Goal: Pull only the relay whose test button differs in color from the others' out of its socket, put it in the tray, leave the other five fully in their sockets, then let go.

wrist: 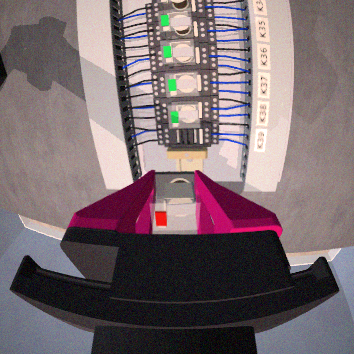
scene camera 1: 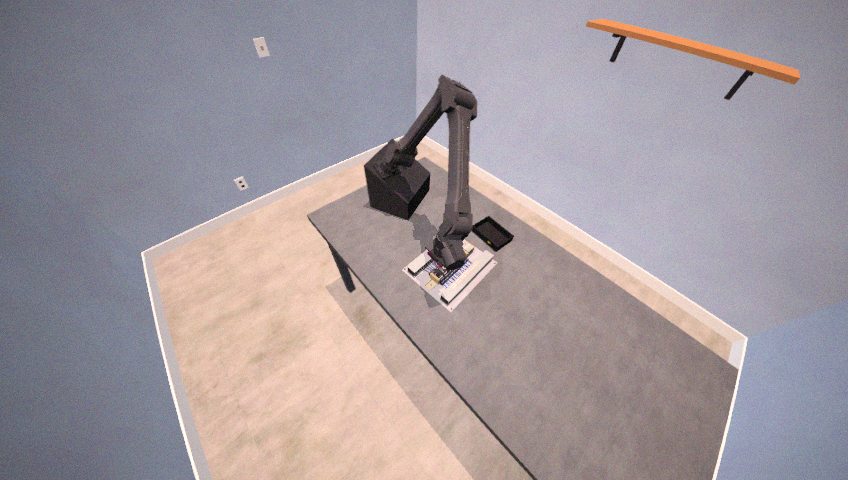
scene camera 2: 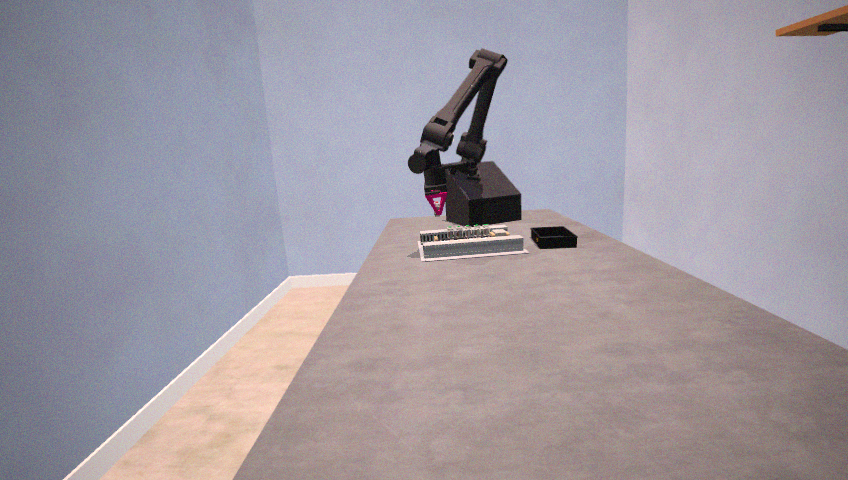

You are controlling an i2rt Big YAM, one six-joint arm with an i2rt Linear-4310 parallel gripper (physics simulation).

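Pixels of known places: gripper, between the fingertips: (wrist: 174,177) (scene camera 1: 438,263) (scene camera 2: 439,213); arm's base, origin of its link: (scene camera 1: 386,168).
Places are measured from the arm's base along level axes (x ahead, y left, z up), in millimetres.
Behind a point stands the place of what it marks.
Observation:
My gripper (wrist: 174,177) @(x 495, y -137, z -93 mm) (scene camera 2: 437,214) @(x 495, y -137, z -93 mm) has magenta fingers and is shut on the relay with the red test button (wrist: 175,202) @(x 500, y -132, z -59 mm), a clear block between the fingers. In scene camera 2 it hangs above the panel's left end. The empty dark socket (wrist: 187,137) @(x 497, y -138, z -185 mm) beside label K39 ends the row. Relays with green buttons sit in the row beyond it, among them one beside K38 (wrist: 186,114) @(x 499, y -102, z -141 mm), one beside K37 (wrist: 186,84) @(x 498, y -76, z -142 mm) and one beside K36 (wrist: 183,52) @(x 495, y -48, z -142 mm). The black tray (scene camera 1: 492,233) @(x 493, y 238, z -207 mm) (scene camera 2: 553,237) @(x 576, y 203, z -175 mm) stands beside the panel. The arm hides much of the panel in scene camera 1.
The white panel (scene camera 1: 451,306) @(x 621, y -181, z -207 mm) (scene camera 2: 476,257) @(x 624, y -38, z -209 mm) lies on the grey table (scene camera 1: 535,356) @(x 950, y -97, z -210 mm) (scene camera 2: 535,356) @(x 1191, y -19, z -210 mm). Raised wire ducts (scene camera 1: 467,278) @(x 590, y -63, z -167 mm) (scene camera 2: 473,246) @(x 600, y -43, z -182 mm) flank the relay row. A beige end block (wrist: 187,153) @(x 499, y -151, z -170 mm) sits at the row's near end. The arm's black base box (scene camera 1: 397,187) @(x 88, y -9, z -51 mm) (scene camera 2: 490,199) @(x 121, y 85, z -105 mm) stands behind.

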